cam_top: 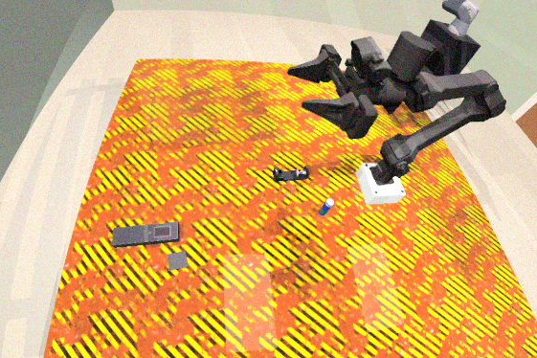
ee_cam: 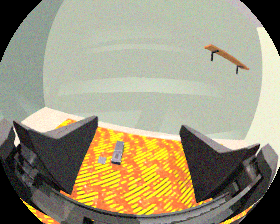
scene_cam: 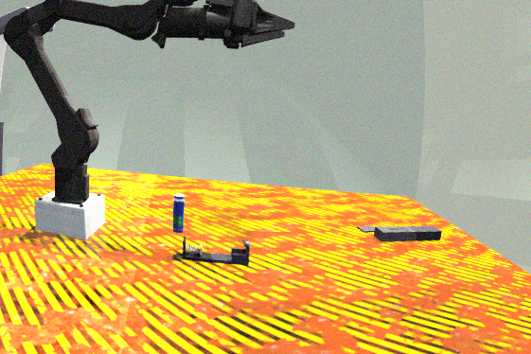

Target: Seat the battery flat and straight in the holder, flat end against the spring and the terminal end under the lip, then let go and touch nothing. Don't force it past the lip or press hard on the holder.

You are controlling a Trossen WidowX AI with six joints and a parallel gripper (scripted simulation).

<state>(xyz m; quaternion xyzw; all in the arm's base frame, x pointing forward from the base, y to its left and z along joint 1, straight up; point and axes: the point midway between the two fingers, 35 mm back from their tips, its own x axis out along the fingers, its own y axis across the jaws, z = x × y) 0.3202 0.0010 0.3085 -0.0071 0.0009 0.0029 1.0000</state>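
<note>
My gripper tip is 15 cm past the battery, 6 cm to the right of it and 33 cm above it. From my gripper tip the other things lie so: dark square plate 24 cm ahead, 14 cm to the left, 36 cm below.
</note>
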